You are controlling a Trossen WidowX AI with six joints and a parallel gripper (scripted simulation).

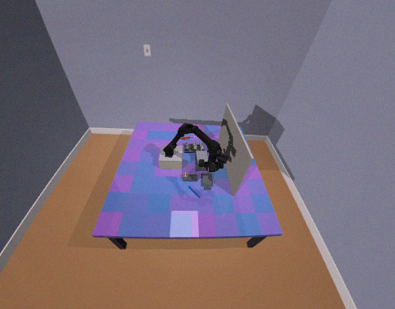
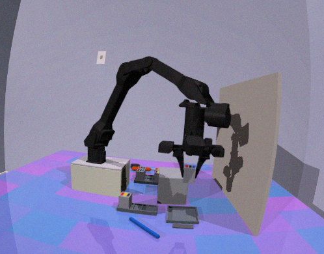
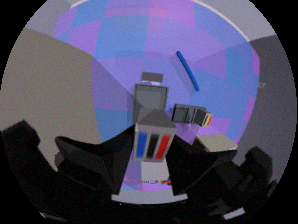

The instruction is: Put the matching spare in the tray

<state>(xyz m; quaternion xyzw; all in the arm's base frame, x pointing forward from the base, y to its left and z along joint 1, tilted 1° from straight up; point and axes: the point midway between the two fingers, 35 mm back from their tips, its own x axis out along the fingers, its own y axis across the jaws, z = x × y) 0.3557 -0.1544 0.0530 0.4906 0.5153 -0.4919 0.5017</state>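
Now: gripper tip 10 mm past the shallow grey tray and 130 mm above it. From my gripper tip the other things lie so: blue pen 100 mm behind, 130 mm to the right, 130 mm below; grey mounted unit 60 mm behind, 190 mm to the left, 80 mm below; tall beige panel 170 mm ahead, 210 mm to the left, 90 mm above.
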